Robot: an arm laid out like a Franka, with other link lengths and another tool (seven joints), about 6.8 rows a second.
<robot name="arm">
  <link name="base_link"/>
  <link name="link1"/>
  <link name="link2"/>
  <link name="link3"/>
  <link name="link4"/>
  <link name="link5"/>
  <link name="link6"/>
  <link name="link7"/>
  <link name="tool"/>
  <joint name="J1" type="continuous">
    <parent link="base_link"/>
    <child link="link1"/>
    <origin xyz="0 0 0.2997" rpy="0 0 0"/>
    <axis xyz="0 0 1"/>
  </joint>
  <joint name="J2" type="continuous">
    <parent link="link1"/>
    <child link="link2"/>
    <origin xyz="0 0 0" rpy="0 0 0"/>
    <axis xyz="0 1 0"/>
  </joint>
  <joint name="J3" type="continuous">
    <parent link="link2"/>
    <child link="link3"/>
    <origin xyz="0 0 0.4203" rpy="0 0 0"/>
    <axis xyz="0 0 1"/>
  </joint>
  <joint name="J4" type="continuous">
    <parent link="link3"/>
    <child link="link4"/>
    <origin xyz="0.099 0 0" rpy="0 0 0"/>
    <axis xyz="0 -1 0"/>
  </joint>
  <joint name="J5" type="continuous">
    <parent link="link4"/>
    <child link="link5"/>
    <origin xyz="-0.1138 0 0.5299" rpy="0 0 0"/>
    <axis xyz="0 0 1"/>
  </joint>
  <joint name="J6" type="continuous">
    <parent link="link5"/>
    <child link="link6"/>
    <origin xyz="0 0 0" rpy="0 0 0"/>
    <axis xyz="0 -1 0"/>
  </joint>
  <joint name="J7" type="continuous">
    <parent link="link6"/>
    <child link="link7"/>
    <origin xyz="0.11 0 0" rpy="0 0 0"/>
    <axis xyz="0 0 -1"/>
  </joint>
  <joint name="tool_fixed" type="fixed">
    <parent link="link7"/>
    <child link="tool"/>
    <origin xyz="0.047 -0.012 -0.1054" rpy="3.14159 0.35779 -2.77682"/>
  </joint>
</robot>
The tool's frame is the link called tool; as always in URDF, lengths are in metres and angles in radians. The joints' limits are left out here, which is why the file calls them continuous.
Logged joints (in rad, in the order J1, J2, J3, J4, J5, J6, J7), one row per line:
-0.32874 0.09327 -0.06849 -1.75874 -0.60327 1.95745 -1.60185
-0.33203 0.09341 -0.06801 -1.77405 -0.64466 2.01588 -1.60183
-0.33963 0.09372 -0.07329 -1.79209 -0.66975 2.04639 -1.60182
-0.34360 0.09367 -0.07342 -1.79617 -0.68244 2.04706 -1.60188
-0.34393 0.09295 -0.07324 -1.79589 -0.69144 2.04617 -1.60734
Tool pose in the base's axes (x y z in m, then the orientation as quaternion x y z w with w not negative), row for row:
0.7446 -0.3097 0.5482 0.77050 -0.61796 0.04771 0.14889
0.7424 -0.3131 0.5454 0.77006 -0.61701 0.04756 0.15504
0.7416 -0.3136 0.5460 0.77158 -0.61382 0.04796 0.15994
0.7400 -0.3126 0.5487 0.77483 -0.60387 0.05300 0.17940
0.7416 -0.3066 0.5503 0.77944 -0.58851 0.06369 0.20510
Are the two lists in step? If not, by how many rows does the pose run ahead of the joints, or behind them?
The pose runs 2 rows ahead of the joints: the pose in row i belongs to the joints in row i + 2.
